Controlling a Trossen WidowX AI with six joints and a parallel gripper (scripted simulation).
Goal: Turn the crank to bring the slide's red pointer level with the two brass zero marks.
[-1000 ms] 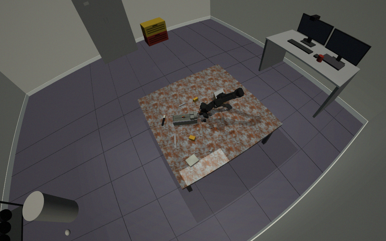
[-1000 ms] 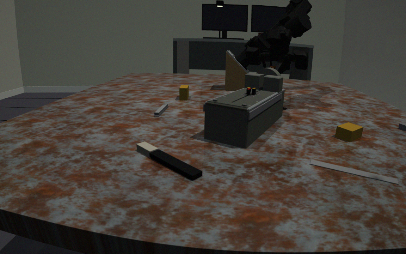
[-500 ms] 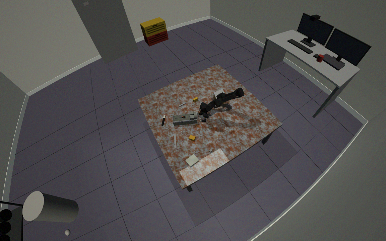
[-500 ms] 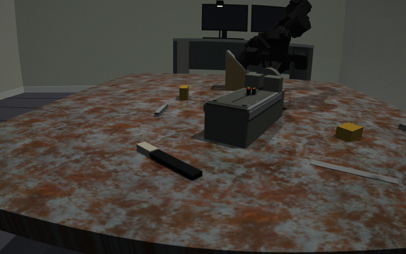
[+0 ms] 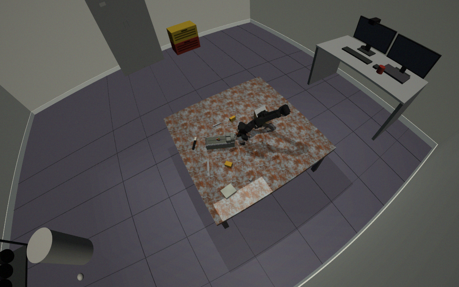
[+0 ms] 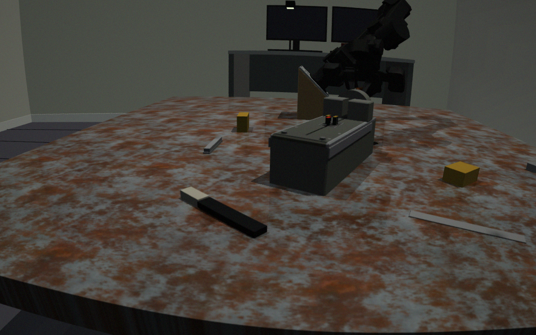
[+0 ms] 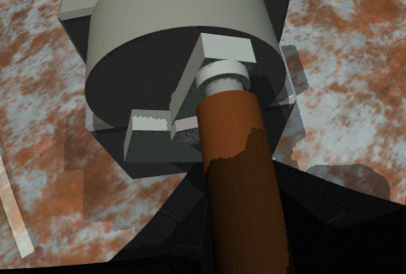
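My gripper tip is 3 cm below the brown crank handle, 1 cm to the right of it and 1 cm past it. Round my gripper tip: red pointer (16 cm ahead, 8 cm to the right, 1 cm below); then small grey bar (30 cm to the right, 9 cm below, 4 cm ahead); then grey strip (37 cm ahead, 9 cm below, 7 cm to the left).
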